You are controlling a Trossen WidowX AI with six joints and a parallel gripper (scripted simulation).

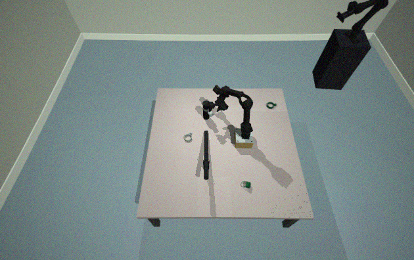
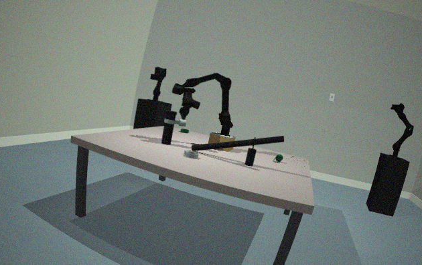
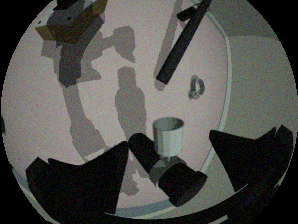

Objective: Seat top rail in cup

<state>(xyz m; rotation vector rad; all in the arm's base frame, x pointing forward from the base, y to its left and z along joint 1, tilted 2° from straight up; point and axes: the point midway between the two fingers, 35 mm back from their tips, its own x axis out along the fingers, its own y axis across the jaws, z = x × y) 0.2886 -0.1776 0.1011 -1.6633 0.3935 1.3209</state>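
Now: gripper tip 30 mm short of the rail-end cup, 10 mm to the left of it and 30 mm above it. Round my gripper tip: line post (10 mm ahead, 460 mm to the left, 70 mm below); green part (310 mm behind, 570 mm to the left, 160 mm below).
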